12 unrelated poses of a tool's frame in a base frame.
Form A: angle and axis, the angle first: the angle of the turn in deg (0 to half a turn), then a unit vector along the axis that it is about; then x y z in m.
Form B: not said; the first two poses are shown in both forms.
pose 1, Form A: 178.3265 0.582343 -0.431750 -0.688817 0.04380 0.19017 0.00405
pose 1, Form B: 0.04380 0.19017 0.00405 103.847 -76.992 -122.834
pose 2, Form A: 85.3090 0.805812 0.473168 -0.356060 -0.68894 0.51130 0.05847
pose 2, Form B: -0.68894 0.51130 0.05847 68.743 40.365 -30.375
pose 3, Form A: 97.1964 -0.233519 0.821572 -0.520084 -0.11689 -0.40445 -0.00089
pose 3, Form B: -0.11689 -0.40445 -0.00089 -22.697 79.854 -50.550
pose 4, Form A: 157.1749 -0.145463 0.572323 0.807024 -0.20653 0.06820 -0.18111
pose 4, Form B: -0.20653 0.06820 -0.18111 -22.863 89.955 126.844
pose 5, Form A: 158.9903 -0.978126 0.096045 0.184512 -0.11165 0.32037 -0.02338
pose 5, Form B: -0.11165 0.32037 -0.02338 -155.513 15.270 29.336
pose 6, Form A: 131.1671 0.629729 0.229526 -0.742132 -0.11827 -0.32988 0.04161
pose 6, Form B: -0.11827 -0.32988 0.04161 82.600 30.106 -97.343
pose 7, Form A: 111.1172 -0.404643 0.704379 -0.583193 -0.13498 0.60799 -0.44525
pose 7, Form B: -0.13498 0.60799 -0.44525 -44.963 78.269 -64.803
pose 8, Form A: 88.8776 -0.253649 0.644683 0.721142 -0.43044 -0.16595 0.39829
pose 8, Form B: -0.43044 -0.16595 0.39829 -22.544 57.298 64.093
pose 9, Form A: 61.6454 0.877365 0.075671 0.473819 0.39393 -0.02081 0.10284
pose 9, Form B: 0.39393 -0.02081 0.10284 54.086 4.665 29.209
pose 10, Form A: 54.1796 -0.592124 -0.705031 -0.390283 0.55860 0.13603 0.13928
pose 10, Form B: 0.55860 0.13603 0.13928 -32.081 -38.198 -21.145
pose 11, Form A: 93.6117 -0.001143 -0.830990 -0.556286 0.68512 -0.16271 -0.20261
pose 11, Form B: 0.68512 -0.16271 -0.20261 -0.107 -77.790 -52.075
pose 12, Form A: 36.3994 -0.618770 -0.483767 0.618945 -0.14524 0.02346 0.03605
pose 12, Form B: -0.14524 0.02346 0.03605 -22.523 -17.609 22.529
